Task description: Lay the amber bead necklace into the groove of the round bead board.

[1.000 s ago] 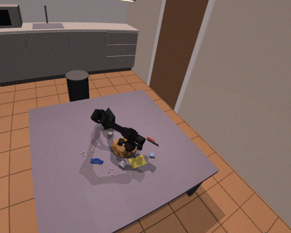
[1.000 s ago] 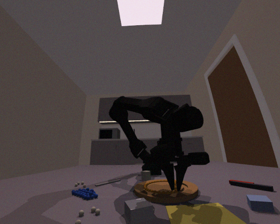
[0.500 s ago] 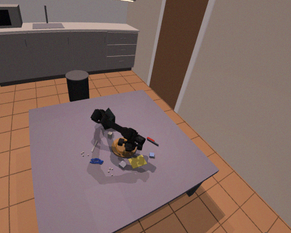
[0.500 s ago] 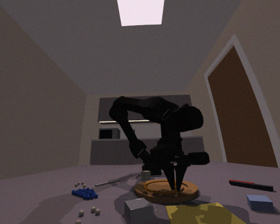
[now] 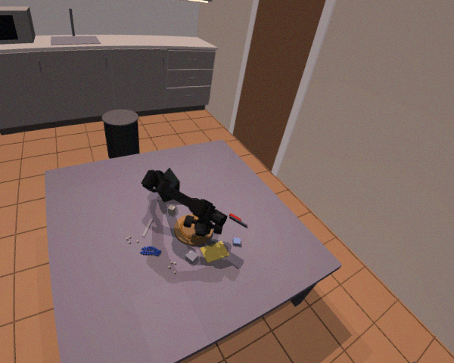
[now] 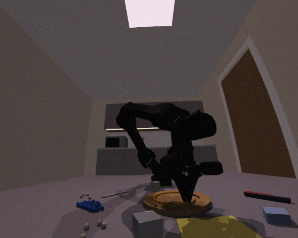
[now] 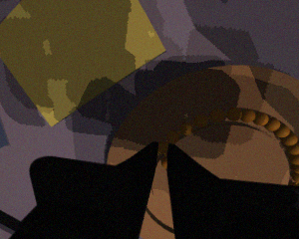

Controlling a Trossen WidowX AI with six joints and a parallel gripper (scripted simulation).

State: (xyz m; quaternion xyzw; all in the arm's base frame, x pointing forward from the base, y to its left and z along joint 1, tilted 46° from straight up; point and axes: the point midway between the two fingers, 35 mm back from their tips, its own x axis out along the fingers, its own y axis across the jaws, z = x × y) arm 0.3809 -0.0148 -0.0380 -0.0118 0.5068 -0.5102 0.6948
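My gripper tip is now 6 cm past the round wooden bead board, 1 cm to the left of it and 1 cm above it. Round my gripper tip: blue block: 14 cm to the left, 12 cm ahead, 1 cm below; grey block: 11 cm to the right, 8 cm ahead; yellow pad: 11 cm ahead, 1 cm to the left, 1 cm below.
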